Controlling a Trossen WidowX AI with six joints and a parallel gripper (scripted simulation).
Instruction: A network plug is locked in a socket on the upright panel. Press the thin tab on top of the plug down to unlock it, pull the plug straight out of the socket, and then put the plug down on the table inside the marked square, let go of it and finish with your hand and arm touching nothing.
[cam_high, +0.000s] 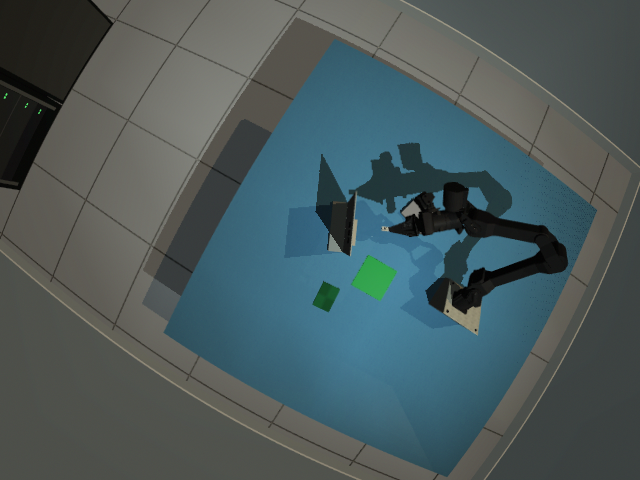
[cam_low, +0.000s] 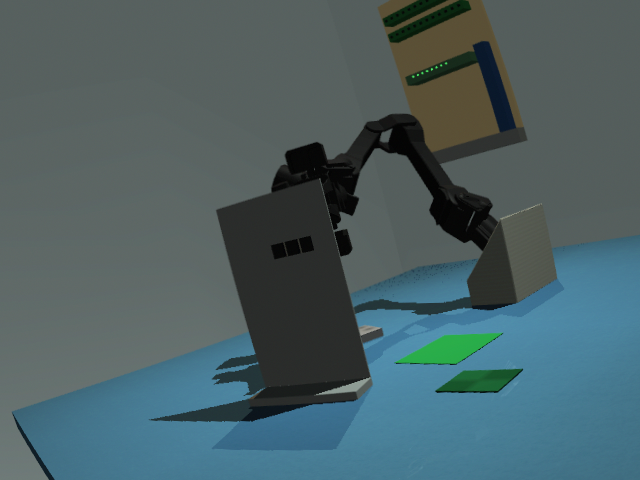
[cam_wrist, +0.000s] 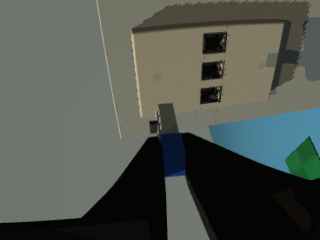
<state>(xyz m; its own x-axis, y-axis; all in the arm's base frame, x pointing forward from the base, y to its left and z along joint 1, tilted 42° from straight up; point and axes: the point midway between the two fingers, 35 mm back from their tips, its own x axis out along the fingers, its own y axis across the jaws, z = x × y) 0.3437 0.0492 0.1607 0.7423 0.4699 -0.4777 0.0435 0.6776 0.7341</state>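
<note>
Now: the bright green square 25 cm below my gripper tip, 13 cm to the left of it and 9 cm behind it. From my gripper tip the other things lie so: grey plate: 25 cm below, 13 cm to the right, 10 cm behind; upright panel: 13 cm below, 9 cm ahead, 5 cm to the left; network plug: 1 cm ahead.
</note>
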